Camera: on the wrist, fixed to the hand. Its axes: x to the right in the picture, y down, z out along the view.
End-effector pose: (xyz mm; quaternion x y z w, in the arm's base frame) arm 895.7 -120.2 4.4 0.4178 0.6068 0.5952 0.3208
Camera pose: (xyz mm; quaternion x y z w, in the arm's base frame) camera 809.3 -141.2 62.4 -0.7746 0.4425 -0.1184 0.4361
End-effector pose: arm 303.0 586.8 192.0 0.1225 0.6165 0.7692 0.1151
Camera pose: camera 247.1 501.3 220.9 -0.8187 0.0853 -0.0044 0.5679
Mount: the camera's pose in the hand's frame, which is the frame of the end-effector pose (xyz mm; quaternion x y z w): 26.0 47.9 -91.1 -0.0955 0.2889 -0.9525 0.0143
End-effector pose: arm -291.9 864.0 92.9 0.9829 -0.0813 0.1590 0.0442
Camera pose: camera -303.7 823.4 190.3 0.0413 0.9326 0.2364 0.2694
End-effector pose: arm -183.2 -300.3 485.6 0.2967 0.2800 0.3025 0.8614
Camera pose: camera -243.3 -220.6 449.6 -0.4321 0.5066 -0.7037 0.2479
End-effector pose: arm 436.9 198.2 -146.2 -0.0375 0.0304 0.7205 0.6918
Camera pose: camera 389.1 213.4 -239.8 -0.3037 0.0958 -0.6565 0.6838
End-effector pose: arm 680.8 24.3 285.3 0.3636 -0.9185 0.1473 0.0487
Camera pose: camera 627.5 68.3 365.9 0.8329 0.3332 -0.0270 0.4411
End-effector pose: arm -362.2 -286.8 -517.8 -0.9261 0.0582 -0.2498 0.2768
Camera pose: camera -383.2 -377.5 -466.8 0.0229 0.7774 0.5292 0.3392
